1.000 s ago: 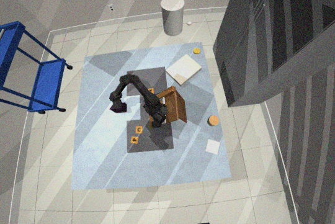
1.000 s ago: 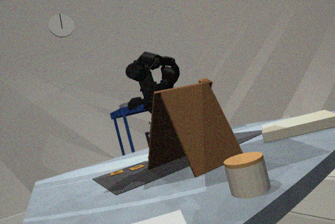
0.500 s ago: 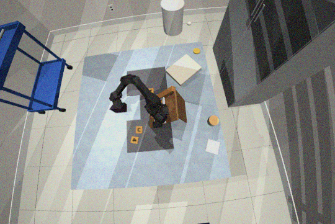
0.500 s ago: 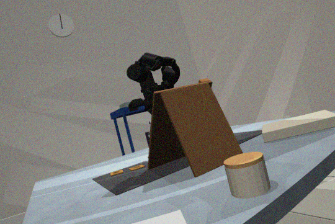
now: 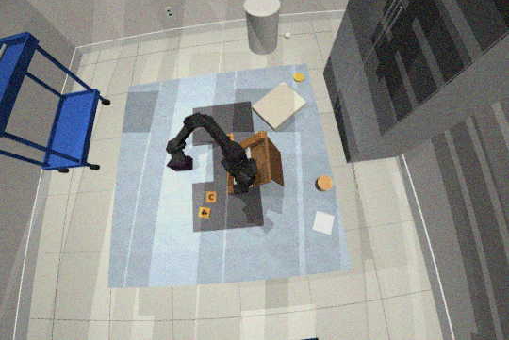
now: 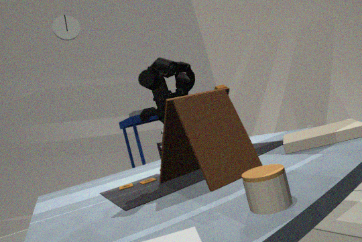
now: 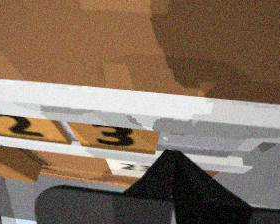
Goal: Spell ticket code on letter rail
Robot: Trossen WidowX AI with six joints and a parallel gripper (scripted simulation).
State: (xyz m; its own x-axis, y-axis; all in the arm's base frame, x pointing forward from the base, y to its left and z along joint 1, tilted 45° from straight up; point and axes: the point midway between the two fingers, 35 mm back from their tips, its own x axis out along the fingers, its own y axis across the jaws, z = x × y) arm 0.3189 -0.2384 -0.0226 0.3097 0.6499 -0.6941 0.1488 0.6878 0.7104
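Now: gripper tip 40 mm past the white ticket, 20 mm to the right of it and 80 mm above it. The rest, counted from my gripper tip: cream slab (300 mm ahead, 430 mm to the left, 150 mm below); then tan-lidded jar (400 mm ahead, 110 mm to the right, 130 mm below); then white card (350 mm ahead, 310 mm to the right, 160 mm below).
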